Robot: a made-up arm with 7 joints. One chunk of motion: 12 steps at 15 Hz.
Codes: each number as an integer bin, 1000 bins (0 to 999) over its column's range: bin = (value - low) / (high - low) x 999, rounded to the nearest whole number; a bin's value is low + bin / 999 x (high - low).
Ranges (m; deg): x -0.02..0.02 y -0.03..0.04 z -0.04..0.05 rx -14..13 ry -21..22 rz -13..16
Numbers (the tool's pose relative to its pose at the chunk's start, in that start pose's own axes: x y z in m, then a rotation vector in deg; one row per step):
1: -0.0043 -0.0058 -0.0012 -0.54 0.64 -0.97
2: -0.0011 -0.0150 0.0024 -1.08 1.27 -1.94
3: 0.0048 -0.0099 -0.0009 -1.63 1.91 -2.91
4: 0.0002 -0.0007 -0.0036 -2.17 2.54 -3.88
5: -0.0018 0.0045 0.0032 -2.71 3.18 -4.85
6: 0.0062 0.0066 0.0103 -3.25 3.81 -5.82
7: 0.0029 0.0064 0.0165 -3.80 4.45 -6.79
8: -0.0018 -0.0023 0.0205 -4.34 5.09 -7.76
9: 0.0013 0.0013 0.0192 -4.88 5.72 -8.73
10: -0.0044 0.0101 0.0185 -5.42 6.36 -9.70
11: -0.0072 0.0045 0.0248 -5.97 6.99 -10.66
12: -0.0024 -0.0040 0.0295 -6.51 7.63 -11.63
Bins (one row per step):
1: 392 345 431 498 503 414
2: 472 214 471 478 517 381
3: 619 287 434 458 532 348
4: 504 418 404 438 547 314
5: 455 492 480 418 562 281
6: 654 522 558 398 576 247
7: 572 519 627 377 591 214
8: 455 395 672 357 606 181
9: 532 447 657 337 621 147
10: 390 572 649 317 636 114
11: 320 492 719 297 650 81
12: 440 371 771 277 665 47

